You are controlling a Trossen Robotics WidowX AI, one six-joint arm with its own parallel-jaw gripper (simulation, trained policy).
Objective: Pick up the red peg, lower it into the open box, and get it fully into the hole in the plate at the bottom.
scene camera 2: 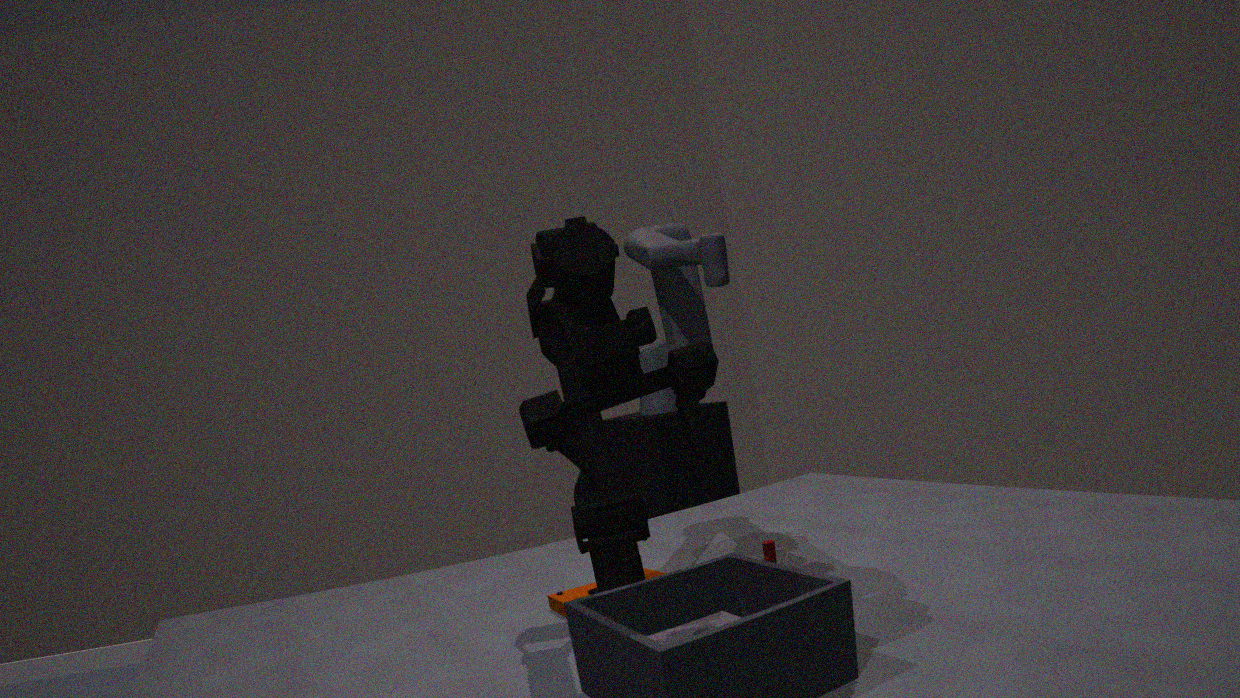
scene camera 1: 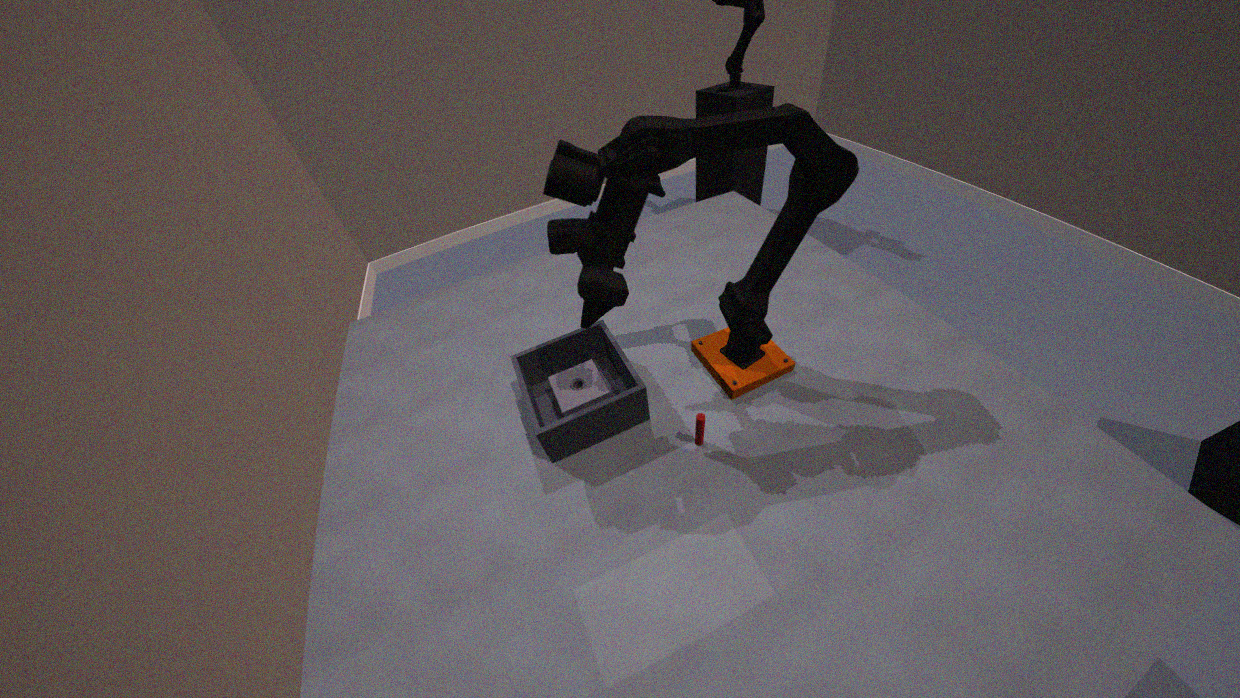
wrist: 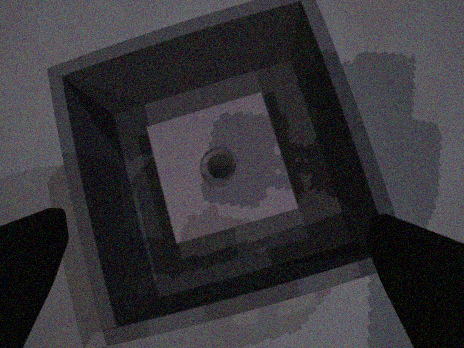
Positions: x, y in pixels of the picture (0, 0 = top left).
Scene:
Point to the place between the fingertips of my gripper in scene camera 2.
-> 652, 475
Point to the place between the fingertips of my gripper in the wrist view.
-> At 222, 227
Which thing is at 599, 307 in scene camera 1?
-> My gripper.

